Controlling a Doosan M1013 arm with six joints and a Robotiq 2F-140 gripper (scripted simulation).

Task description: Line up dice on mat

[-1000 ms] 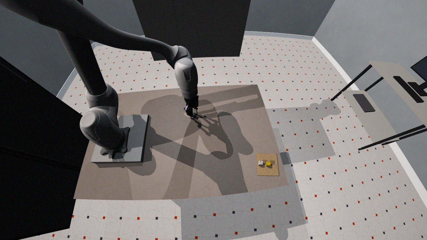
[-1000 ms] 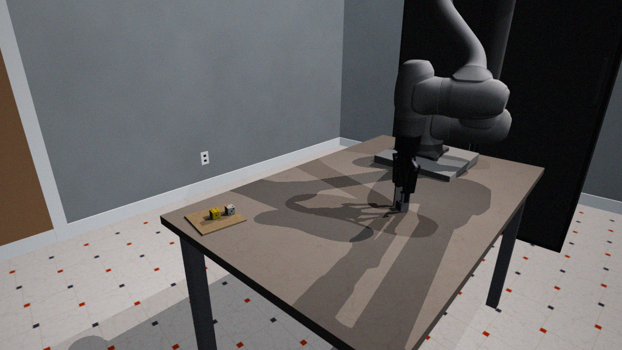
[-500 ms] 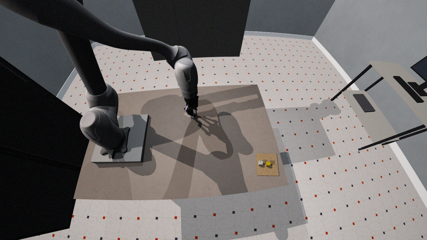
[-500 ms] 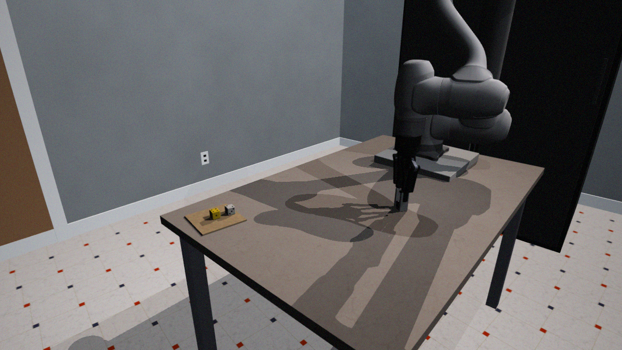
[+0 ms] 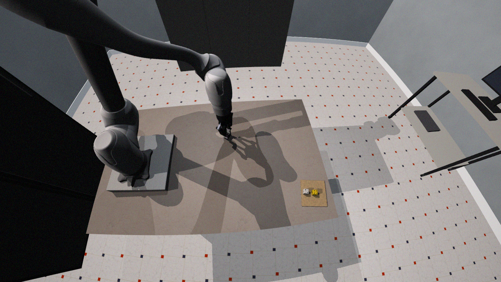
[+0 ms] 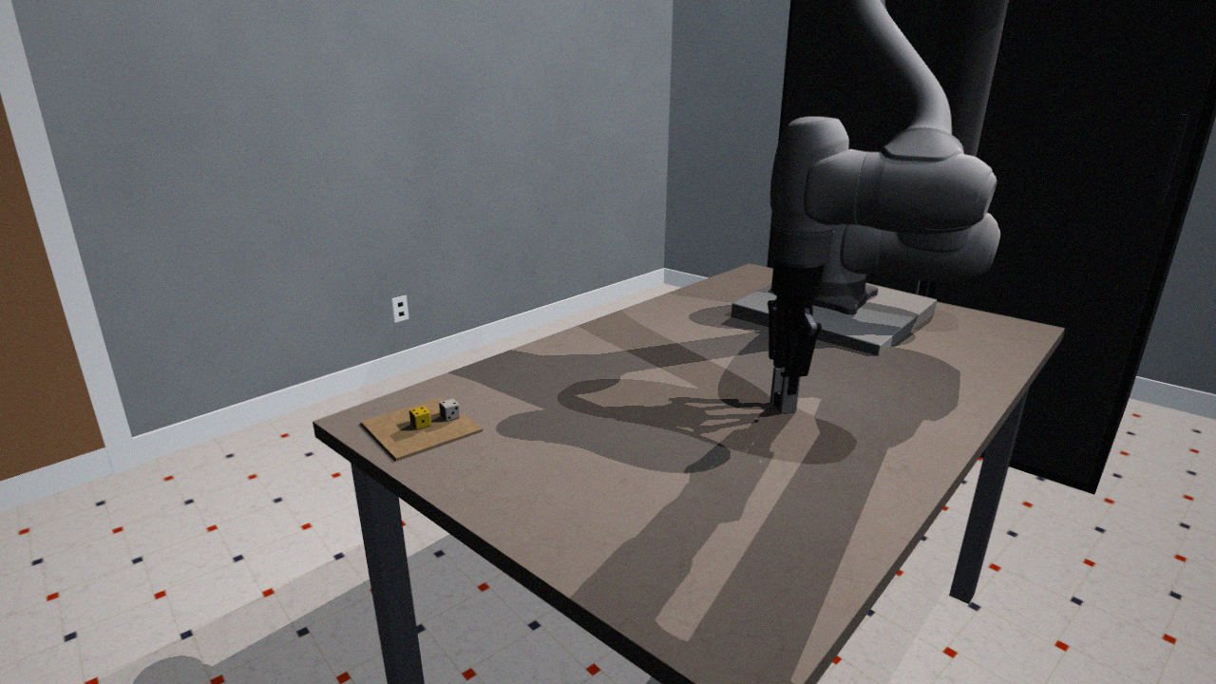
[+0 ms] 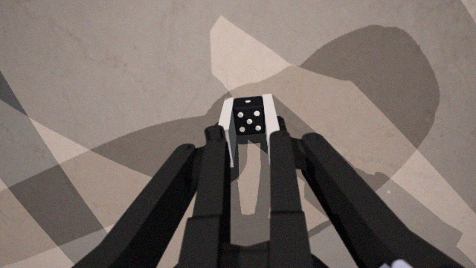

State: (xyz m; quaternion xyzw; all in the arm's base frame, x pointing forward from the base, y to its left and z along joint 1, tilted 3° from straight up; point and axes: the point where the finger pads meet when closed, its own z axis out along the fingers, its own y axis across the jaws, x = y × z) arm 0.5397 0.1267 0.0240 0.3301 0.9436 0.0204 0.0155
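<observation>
Right now the yellow die is 410 mm ahead of my hand, 420 mm to the right of it and 20 mm below it. Round my hand: tan mat 410 mm ahead, 420 mm to the right, 30 mm below; black die 20 mm below; grey die 360 mm ahead, 410 mm to the right, 20 mm below.
</observation>
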